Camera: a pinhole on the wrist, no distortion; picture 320 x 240 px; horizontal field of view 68.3 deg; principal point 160.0 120.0 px. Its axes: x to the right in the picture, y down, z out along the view. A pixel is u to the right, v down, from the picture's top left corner.
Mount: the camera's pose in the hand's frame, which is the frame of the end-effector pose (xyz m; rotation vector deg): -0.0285 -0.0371 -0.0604 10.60 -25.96 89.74
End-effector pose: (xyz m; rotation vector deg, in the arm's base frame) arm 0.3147 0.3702 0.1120 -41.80 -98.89 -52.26
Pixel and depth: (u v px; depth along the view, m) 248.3 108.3 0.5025
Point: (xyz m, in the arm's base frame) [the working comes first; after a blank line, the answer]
In the camera's frame: 0.1881 -0.0249 0.5025

0.0602 0.7310 -0.0901
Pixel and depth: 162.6 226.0 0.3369
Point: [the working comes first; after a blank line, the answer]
In the camera's frame: 0.0037 0.1514 0.3369

0.1435 0.4569 -0.1923
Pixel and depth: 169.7 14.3 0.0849
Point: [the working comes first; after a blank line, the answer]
In the camera's frame: 0.0035 -0.0380 0.0849

0.2491 0.3544 0.0865
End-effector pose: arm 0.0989 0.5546 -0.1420 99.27 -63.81 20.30
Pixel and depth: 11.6 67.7 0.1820
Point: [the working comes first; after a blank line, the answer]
In the camera's frame: -0.1145 -0.0404 0.1820

0.2495 0.5190 -0.3052
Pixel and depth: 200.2 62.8 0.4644
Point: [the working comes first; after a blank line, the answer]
In the camera's frame: 0.0791 -0.1126 0.4644

0.1177 0.2130 -0.4123
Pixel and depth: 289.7 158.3 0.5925
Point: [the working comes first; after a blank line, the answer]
In the camera's frame: 0.3258 0.0962 0.5925

-0.1991 0.1725 -0.5498
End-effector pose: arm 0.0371 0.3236 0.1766 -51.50 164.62 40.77
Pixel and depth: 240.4 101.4 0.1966
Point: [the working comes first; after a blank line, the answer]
In the camera's frame: 0.0670 -0.0155 0.1966

0.0937 0.3751 0.0326
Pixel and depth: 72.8 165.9 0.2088
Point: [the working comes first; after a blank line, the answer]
In the camera's frame: -0.0772 0.0406 0.2088

0.2146 0.2778 0.0339
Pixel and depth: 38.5 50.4 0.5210
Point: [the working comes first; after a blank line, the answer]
In the camera's frame: -0.2684 -0.1537 0.5210

0.2325 0.0851 -0.3327
